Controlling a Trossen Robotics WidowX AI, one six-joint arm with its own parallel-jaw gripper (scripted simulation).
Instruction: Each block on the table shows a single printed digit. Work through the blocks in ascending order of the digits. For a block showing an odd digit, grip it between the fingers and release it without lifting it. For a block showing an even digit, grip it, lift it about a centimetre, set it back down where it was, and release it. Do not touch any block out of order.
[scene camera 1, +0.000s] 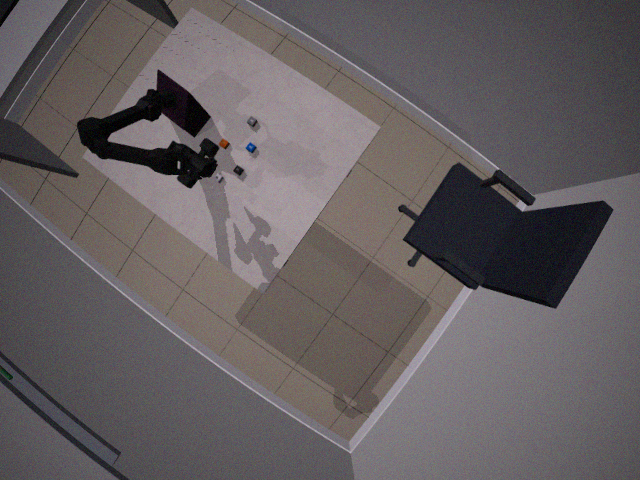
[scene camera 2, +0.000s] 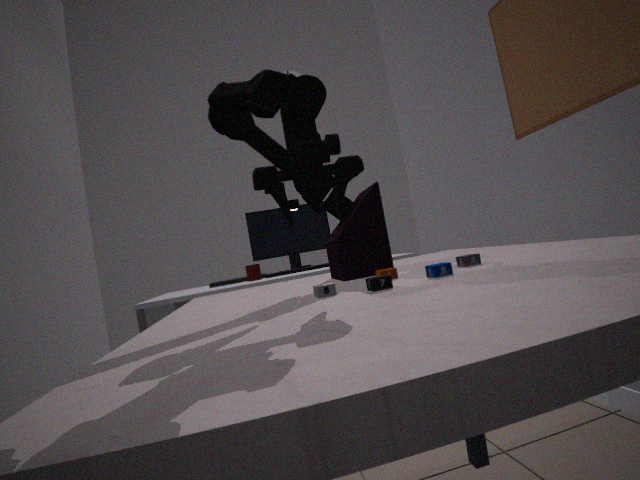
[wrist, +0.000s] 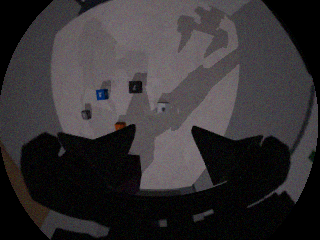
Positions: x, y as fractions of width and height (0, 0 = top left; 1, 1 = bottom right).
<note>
My gripper (scene camera 2: 0.49, 0.46) is open and holds nothing.
My gripper also shows in the wrist view (wrist: 0.51, 0.54).
</note>
